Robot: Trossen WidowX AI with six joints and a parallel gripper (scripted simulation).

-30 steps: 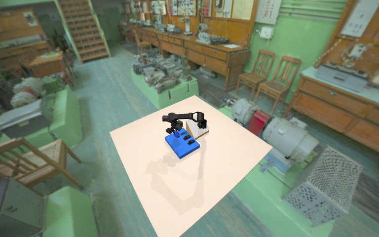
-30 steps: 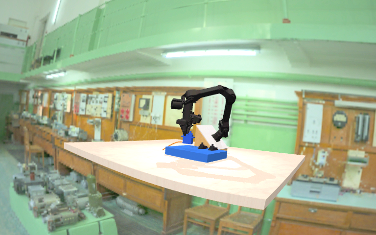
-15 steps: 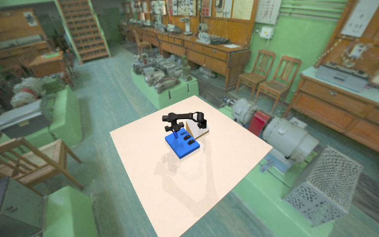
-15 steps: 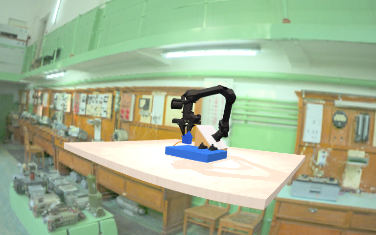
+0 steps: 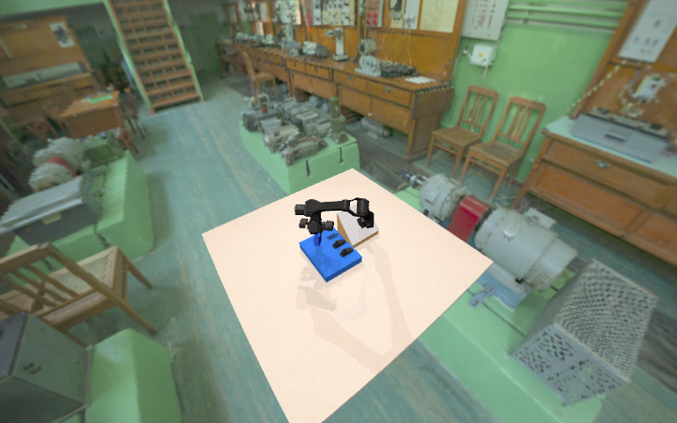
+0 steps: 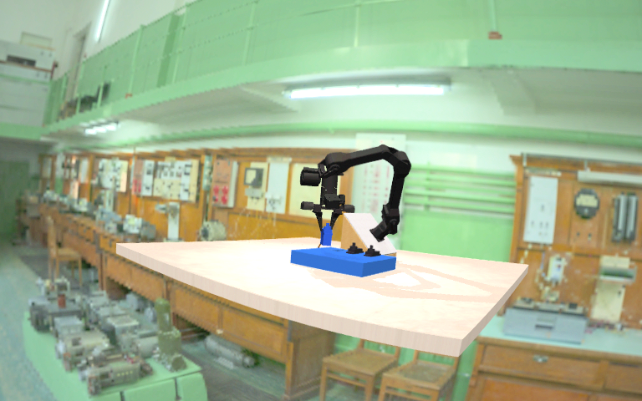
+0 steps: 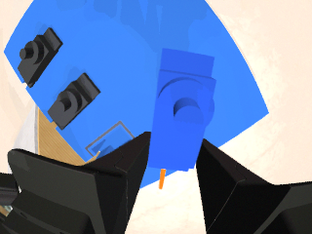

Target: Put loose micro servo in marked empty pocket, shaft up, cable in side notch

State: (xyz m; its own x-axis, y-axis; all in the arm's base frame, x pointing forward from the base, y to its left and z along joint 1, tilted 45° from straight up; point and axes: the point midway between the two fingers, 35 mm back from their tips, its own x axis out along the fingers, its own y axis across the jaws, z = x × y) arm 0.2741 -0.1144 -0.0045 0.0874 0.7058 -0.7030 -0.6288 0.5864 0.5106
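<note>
Right now my gripper tip is 100 mm above the blue deck, 70 mm to the right of it and 20 mm short of it.
</note>
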